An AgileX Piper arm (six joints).
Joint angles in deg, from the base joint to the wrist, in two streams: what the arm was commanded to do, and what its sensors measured. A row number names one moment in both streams.
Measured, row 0:
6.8, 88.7, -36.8, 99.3, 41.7, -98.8
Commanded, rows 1 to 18:
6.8, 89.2, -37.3, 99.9, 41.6, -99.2
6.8, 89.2, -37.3, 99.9, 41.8, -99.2
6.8, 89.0, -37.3, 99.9, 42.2, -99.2
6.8, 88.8, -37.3, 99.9, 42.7, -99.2
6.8, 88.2, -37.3, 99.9, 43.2, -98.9
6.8, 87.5, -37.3, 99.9, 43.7, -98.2
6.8, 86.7, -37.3, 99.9, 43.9, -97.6
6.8, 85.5, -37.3, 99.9, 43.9, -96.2
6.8, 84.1, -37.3, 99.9, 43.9, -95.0
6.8, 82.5, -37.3, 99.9, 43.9, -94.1
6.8, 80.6, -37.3, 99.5, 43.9, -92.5
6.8, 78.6, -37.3, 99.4, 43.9, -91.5
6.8, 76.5, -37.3, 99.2, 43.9, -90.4
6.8, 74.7, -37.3, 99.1, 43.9, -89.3
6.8, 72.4, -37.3, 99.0, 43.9, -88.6
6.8, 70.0, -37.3, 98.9, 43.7, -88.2
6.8, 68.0, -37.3, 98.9, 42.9, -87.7
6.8, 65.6, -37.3, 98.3, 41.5, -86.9
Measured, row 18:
6.8, 73.6, -36.9, 99.3, 43.0, -89.7
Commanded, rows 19 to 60:
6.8, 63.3, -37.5, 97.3, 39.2, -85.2
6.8, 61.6, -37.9, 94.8, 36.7, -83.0
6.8, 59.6, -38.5, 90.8, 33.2, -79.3
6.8, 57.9, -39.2, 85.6, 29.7, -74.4
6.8, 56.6, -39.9, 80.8, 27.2, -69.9
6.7, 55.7, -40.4, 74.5, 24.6, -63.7
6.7, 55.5, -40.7, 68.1, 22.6, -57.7
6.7, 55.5, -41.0, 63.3, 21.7, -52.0
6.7, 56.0, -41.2, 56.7, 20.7, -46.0
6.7, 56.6, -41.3, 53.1, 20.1, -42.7
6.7, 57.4, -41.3, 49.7, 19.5, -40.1
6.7, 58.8, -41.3, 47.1, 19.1, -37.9
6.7, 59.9, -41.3, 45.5, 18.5, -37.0
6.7, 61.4, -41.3, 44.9, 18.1, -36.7
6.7, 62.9, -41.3, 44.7, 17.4, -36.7
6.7, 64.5, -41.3, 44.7, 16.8, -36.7
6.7, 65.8, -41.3, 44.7, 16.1, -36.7
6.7, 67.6, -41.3, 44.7, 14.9, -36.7
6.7, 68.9, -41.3, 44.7, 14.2, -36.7
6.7, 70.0, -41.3, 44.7, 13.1, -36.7
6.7, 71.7, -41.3, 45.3, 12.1, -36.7
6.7, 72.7, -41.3, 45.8, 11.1, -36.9
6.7, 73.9, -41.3, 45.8, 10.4, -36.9
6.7, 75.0, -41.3, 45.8, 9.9, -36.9
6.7, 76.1, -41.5, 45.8, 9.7, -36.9
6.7, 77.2, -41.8, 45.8, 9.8, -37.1
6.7, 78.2, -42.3, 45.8, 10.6, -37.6
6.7, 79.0, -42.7, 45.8, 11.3, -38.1
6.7, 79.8, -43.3, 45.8, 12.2, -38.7
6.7, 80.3, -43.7, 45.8, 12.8, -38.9
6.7, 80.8, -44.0, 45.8, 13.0, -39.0
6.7, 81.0, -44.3, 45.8, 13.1, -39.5
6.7, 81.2, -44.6, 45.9, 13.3, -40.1
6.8, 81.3, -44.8, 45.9, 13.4, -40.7
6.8, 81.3, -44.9, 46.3, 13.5, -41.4
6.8, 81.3, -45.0, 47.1, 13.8, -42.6
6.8, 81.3, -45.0, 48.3, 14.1, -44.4
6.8, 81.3, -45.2, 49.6, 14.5, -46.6
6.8, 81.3, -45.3, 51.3, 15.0, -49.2
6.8, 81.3, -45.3, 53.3, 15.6, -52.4
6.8, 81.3, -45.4, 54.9, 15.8, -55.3
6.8, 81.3, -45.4, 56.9, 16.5, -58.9
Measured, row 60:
6.8, 81.1, -44.8, 50.6, 14.5, -47.2
